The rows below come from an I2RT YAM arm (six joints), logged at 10 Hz.
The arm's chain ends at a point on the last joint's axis. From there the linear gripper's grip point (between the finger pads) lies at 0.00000 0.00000 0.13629 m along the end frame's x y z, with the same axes.
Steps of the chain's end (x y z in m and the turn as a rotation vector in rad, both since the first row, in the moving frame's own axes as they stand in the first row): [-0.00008 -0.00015 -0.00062 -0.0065 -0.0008 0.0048]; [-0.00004 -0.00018 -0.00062 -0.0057 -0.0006 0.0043]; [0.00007 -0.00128 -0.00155 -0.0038 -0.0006 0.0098]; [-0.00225 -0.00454 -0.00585 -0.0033 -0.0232 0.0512]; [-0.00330 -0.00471 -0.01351 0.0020 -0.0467 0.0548]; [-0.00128 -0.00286 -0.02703 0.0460 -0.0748 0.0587]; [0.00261 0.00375 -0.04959 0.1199 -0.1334 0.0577]
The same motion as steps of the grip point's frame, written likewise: [-0.00019 0.00074 -0.00062 -0.0065 -0.0008 0.0048]; [-0.00012 0.00060 -0.00062 -0.0057 -0.0006 0.0043]; [-0.00001 -0.00076 -0.00155 -0.0038 -0.0006 0.0098]; [-0.00542 -0.00417 -0.00589 -0.0033 -0.0232 0.0512]; [-0.00965 -0.00516 -0.01366 0.0020 -0.0467 0.0548]; [-0.01127 -0.00942 -0.02755 0.0460 -0.0748 0.0587]; [-0.01499 -0.01302 -0.05178 0.1199 -0.1334 0.0577]
